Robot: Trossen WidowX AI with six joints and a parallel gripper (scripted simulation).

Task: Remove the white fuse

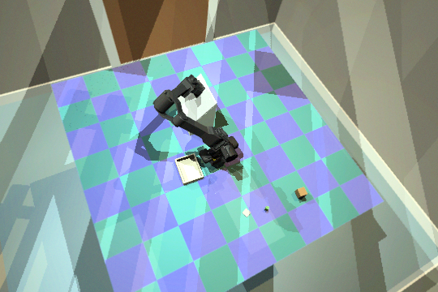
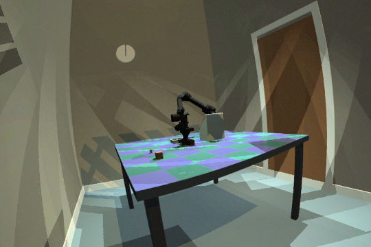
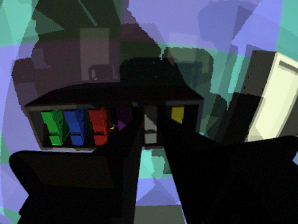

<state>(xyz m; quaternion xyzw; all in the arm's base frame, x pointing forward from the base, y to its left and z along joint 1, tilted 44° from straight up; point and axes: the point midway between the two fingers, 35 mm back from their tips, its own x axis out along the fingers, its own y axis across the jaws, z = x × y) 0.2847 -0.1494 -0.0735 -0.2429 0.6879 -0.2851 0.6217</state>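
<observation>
The cream tray is 20 mm behind my gripper tip, 150 mm to the right of it and 30 mm below it. Round my gripper tip: white fuse 10 mm below; then green piece 330 mm ahead, 70 mm to the left, 20 mm below.
</observation>
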